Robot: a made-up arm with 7 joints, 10 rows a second.
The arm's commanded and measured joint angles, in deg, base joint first. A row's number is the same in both.
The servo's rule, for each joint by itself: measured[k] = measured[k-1] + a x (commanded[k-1-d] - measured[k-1]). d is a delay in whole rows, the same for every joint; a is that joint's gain. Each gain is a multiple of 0.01, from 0.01 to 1. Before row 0 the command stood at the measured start. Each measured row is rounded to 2 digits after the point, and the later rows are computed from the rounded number. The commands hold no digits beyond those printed.
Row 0, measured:
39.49, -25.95, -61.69, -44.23, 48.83, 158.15, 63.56
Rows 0 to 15, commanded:
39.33, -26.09, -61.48, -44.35, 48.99, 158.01, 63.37
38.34, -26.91, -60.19, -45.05, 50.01, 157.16, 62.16
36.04, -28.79, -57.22, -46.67, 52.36, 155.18, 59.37
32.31, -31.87, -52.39, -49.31, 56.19, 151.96, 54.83
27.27, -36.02, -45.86, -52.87, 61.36, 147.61, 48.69
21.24, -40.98, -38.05, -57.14, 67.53, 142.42, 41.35
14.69, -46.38, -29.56, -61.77, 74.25, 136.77, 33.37
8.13, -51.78, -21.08, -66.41, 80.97, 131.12, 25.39
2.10, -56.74, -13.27, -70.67, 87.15, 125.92, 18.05
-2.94, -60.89, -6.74, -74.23, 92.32, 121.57, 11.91
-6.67, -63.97, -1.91, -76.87, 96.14, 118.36, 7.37
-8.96, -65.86, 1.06, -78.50, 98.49, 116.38, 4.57
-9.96, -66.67, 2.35, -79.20, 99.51, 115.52, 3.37
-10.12, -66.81, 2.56, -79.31, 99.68, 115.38, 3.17
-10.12, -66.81, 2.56, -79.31, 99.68, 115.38, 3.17
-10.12, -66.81, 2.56, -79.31, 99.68, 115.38, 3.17
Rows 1 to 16, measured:
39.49, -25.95, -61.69, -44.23, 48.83, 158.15, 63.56
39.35, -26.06, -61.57, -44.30, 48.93, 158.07, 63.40
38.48, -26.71, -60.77, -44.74, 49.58, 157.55, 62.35
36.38, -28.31, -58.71, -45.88, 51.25, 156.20, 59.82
32.88, -31.05, -55.04, -47.90, 54.21, 153.78, 55.58
28.06, -34.88, -49.72, -50.83, 58.50, 150.26, 49.72
22.19, -39.58, -42.95, -54.55, 63.92, 145.79, 42.61
15.74, -44.82, -35.18, -58.81, 70.12, 140.65, 34.76
9.20, -50.18, -27.00, -63.29, 76.63, 135.22, 26.80
3.09, -55.23, -19.04, -67.64, 82.94, 129.92, 19.36
-2.10, -59.59, -11.91, -71.53, 88.57, 125.16, 13.03
-6.03, -62.96, -6.11, -74.68, 93.11, 121.28, 8.22
-8.55, -65.19, -1.95, -76.93, 96.34, 118.49, 5.12
-9.76, -66.33, 0.54, -78.27, 98.24, 116.80, 3.63
-10.07, -66.70, 1.71, -78.88, 99.10, 115.99, 3.24
-10.11, -66.78, 2.20, -79.13, 99.45, 115.64, 3.18
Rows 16 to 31, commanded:
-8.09, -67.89, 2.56, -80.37, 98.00, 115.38, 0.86
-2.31, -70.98, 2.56, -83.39, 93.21, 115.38, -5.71
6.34, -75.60, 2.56, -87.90, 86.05, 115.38, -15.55
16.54, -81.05, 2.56, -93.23, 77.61, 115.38, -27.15
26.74, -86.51, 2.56, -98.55, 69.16, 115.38, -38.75
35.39, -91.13, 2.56, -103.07, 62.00, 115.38, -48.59
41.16, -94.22, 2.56, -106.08, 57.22, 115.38, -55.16
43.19, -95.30, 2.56, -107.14, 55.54, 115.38, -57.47
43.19, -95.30, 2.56, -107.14, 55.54, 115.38, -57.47
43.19, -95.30, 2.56, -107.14, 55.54, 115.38, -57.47
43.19, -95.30, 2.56, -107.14, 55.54, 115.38, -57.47
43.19, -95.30, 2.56, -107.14, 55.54, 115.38, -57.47
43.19, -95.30, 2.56, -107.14, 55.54, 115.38, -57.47
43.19, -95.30, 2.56, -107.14, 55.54, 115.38, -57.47
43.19, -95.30, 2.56, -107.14, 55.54, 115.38, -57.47
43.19, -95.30, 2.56, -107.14, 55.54, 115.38, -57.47
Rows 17 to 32, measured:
-10.12, -66.80, 2.41, -79.24, 99.59, 115.49, 3.17
-8.37, -67.64, 2.50, -79.91, 98.64, 115.43, 1.21
-3.16, -70.21, 2.53, -81.96, 95.38, 115.40, -4.67
5.01, -74.36, 2.55, -85.46, 89.78, 115.39, -13.92
14.93, -79.51, 2.56, -90.04, 82.48, 115.38, -25.17
25.09, -84.90, 2.56, -95.06, 74.49, 115.38, -36.71
33.95, -89.70, 2.56, -99.79, 67.00, 115.38, -46.81
40.15, -93.18, 2.56, -103.50, 61.13, 115.38, -53.91
42.76, -94.81, 2.56, -105.65, 57.78, 115.38, -56.94
43.13, -95.19, 2.56, -106.53, 56.44, 115.38, -57.39
43.18, -95.27, 2.56, -106.89, 55.90, 115.38, -57.46
43.19, -95.29, 2.56, -107.04, 55.68, 115.38, -57.47
43.19, -95.30, 2.56, -107.10, 55.60, 115.38, -57.47
43.19, -95.30, 2.56, -107.12, 55.56, 115.38, -57.47
43.19, -95.30, 2.56, -107.13, 55.55, 115.38, -57.47
43.19, -95.30, 2.56, -107.14, 55.54, 115.38, -57.47

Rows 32 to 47, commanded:
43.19, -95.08, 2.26, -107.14, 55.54, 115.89, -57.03
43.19, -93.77, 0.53, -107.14, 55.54, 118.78, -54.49
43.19, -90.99, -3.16, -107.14, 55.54, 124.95, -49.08
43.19, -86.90, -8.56, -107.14, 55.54, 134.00, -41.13
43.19, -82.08, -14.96, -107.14, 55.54, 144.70, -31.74
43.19, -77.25, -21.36, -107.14, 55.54, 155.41, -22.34
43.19, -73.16, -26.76, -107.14, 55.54, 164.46, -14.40
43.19, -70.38, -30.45, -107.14, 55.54, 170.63, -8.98
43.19, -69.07, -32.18, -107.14, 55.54, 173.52, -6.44
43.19, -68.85, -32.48, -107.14, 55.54, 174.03, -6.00
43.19, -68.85, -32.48, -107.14, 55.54, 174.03, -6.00
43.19, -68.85, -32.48, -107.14, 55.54, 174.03, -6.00
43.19, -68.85, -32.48, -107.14, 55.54, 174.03, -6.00
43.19, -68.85, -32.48, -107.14, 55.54, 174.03, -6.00
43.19, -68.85, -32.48, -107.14, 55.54, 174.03, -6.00
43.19, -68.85, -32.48, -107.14, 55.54, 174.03, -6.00
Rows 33 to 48, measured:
43.19, -95.30, 2.56, -107.14, 55.54, 115.38, -57.47
43.19, -95.13, 2.39, -107.14, 55.54, 115.67, -57.10
43.19, -94.08, 1.31, -107.14, 55.54, 117.44, -54.88
43.19, -91.70, -1.28, -107.14, 55.54, 121.72, -49.95
43.19, -88.00, -5.50, -107.14, 55.54, 128.72, -42.45
43.19, -83.44, -10.99, -107.14, 55.54, 137.83, -33.35
43.19, -78.67, -17.00, -107.14, 55.54, 147.85, -23.99
43.19, -74.43, -22.66, -107.14, 55.54, 157.32, -15.84
43.19, -71.31, -27.18, -107.14, 55.54, 164.91, -10.01
43.19, -69.59, -30.08, -107.14, 55.54, 169.82, -6.98
43.19, -69.02, -31.47, -107.14, 55.54, 172.22, -6.15
43.19, -68.89, -32.06, -107.14, 55.54, 173.25, -6.02
43.19, -68.86, -32.30, -107.14, 55.54, 173.69, -6.00
43.19, -68.85, -32.40, -107.14, 55.54, 173.88, -6.00
43.19, -68.85, -32.45, -107.14, 55.54, 173.97, -6.00
43.19, -68.85, -32.47, -107.14, 55.54, 174.00, -6.00

